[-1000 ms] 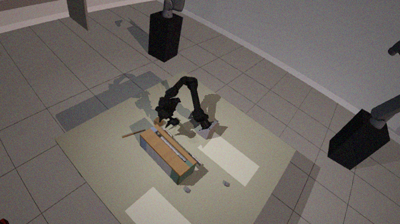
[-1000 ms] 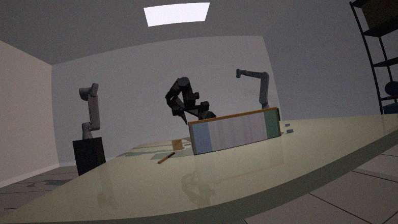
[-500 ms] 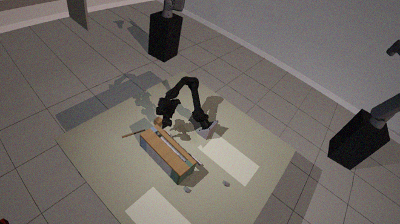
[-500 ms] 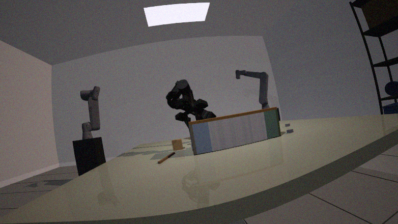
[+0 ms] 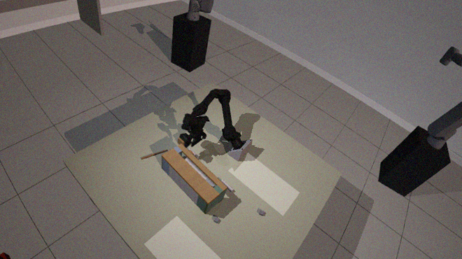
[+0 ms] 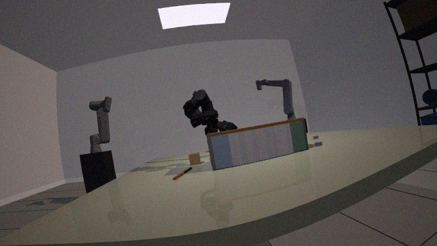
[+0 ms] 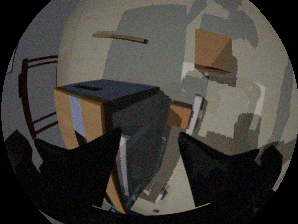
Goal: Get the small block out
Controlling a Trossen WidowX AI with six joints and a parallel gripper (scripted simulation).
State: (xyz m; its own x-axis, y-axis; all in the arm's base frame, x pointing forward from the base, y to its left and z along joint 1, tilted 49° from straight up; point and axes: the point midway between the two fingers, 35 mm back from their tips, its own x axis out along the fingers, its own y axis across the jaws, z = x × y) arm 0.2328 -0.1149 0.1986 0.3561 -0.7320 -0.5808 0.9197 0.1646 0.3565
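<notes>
The brown block lies 2 cm behind my gripper tip and 8 cm below it. The rest, counted from my gripper tip: long box: 9 cm ahead, 14 cm to the left, 4 cm below; thin wooden stick: 12 cm ahead, 16 cm to the right, 9 cm below.
</notes>
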